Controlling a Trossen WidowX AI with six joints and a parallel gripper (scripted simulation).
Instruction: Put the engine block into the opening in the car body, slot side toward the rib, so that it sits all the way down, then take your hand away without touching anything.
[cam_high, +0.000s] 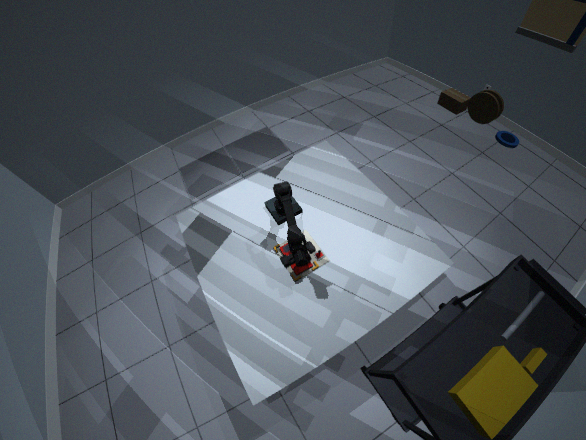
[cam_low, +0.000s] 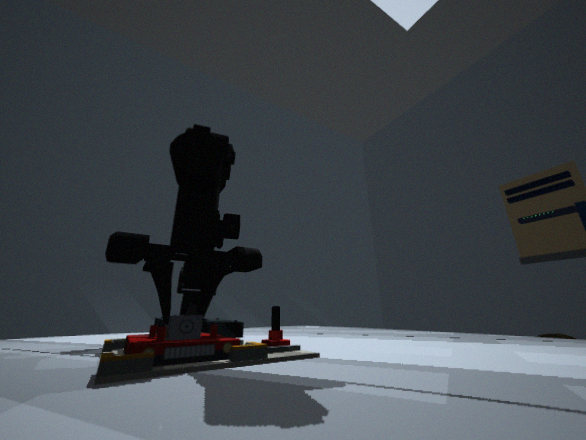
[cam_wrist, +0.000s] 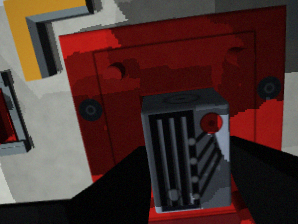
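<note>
The engine block lies 1 cm below my gripper tip. Round my gripper tip: black upright post 1 cm ahead, 12 cm to the left, 1 cm below.
</note>
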